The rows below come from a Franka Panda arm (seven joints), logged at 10 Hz.
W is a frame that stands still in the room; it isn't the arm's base.
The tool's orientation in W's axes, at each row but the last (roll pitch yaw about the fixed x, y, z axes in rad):
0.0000, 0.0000, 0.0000
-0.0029, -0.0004, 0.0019
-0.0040, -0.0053, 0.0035
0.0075, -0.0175, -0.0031
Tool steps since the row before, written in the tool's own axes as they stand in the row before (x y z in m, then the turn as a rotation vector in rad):
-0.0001, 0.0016, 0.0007, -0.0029, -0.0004, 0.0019
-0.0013, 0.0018, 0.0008, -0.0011, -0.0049, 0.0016
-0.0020, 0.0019, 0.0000, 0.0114, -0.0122, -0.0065
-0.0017, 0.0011, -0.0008, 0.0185, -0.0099, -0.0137
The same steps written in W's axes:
-0.0001, 0.0016, 0.0007, -0.0029, -0.0004, 0.0019
-0.0013, 0.0018, 0.0008, -0.0011, -0.0049, 0.0016
-0.0020, 0.0019, 0.0000, 0.0115, -0.0122, -0.0064
-0.0017, 0.0011, -0.0008, 0.0187, -0.0099, -0.0134

